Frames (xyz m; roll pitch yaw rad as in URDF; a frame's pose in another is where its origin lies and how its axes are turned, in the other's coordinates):
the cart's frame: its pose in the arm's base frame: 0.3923 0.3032 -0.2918 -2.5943 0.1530 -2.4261
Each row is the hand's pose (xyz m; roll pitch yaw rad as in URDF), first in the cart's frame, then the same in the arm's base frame.
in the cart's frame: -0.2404 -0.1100 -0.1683 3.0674 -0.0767 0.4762
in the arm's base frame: 0.5527 0.4342 -0.0566 0.3703 0.4498 -2.8258
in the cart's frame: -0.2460 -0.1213 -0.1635 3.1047 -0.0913 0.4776
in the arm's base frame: 0.5646 0.4285 -0.0539 0.4102 0.4636 -2.8202
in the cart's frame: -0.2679 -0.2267 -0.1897 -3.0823 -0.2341 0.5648
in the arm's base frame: 0.6222 0.3773 0.0257 0.5110 0.6295 -2.8384
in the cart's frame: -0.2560 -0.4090 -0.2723 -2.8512 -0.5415 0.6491
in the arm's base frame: 0.6682 0.2680 0.1874 0.8559 0.9364 -2.7243
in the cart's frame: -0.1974 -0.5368 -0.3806 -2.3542 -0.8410 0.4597
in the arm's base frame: 0.6408 0.1743 0.3356 1.7215 1.0597 -2.1460
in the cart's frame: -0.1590 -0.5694 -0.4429 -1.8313 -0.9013 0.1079
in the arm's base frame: 0.6011 0.1458 0.3991 2.2502 0.9111 -1.8163
